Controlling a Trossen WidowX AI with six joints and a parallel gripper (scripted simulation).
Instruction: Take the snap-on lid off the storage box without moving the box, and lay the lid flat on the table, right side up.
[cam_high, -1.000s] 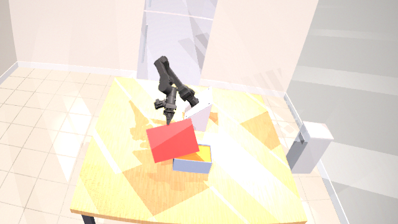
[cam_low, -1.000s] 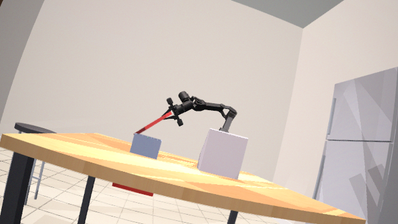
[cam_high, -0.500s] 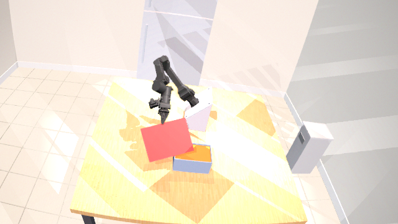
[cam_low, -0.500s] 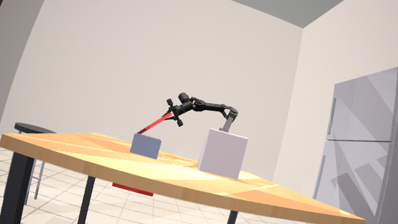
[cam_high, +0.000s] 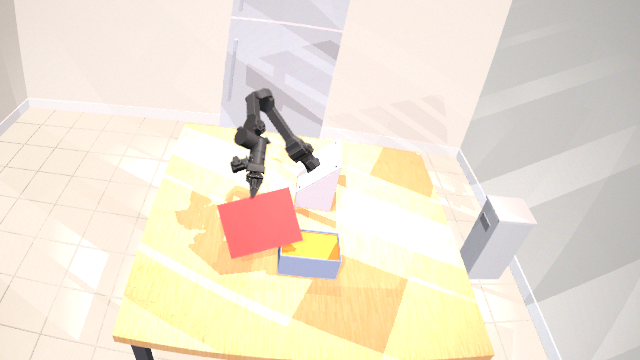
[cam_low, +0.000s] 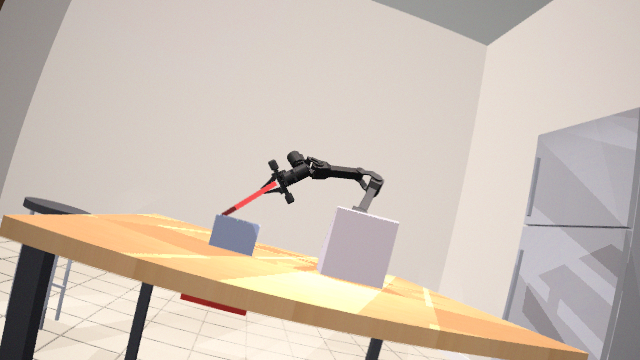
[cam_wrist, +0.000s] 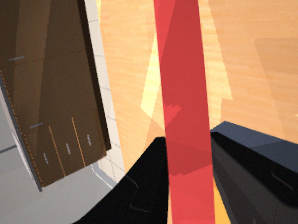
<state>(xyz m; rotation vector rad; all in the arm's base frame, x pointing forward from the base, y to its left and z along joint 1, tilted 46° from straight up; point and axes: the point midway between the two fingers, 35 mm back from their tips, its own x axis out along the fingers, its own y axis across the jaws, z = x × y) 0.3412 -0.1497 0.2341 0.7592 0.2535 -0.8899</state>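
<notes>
The lid lies 60 mm ahead of my gripper tip, 30 mm to the left of it and 60 mm below it. Also, from my gripper tip: storage box 70 mm ahead, 210 mm to the left, 180 mm below.
</notes>
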